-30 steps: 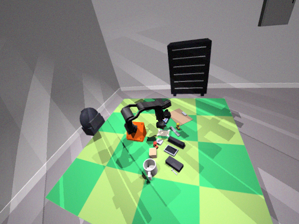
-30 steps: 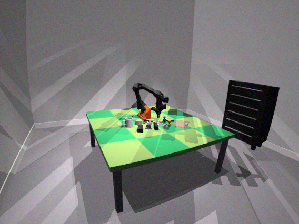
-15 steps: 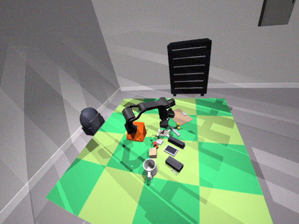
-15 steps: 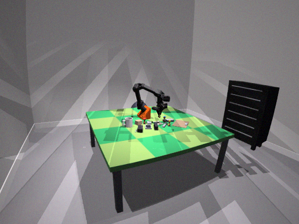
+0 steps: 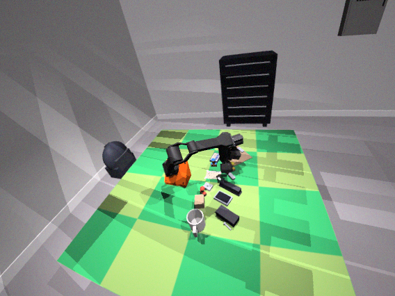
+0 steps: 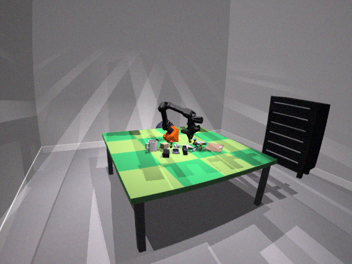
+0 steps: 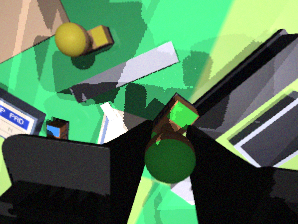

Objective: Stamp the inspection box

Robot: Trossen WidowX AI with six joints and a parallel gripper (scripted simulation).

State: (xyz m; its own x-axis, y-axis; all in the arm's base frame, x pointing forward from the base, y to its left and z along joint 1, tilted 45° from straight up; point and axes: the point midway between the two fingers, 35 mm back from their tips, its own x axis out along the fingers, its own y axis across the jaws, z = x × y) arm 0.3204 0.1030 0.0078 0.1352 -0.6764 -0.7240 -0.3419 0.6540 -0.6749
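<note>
Right now my gripper tip is 10 mm past the grey bar, 60 mm to the right of it and 90 mm above it. The rest, counted from my gripper tip: green-knobbed pass stamp: 10 mm below; then white card: 100 mm behind, 20 mm to the left, 100 mm below; then yellow-knobbed stamp: 10 mm ahead, 100 mm to the left, 80 mm below.
</note>
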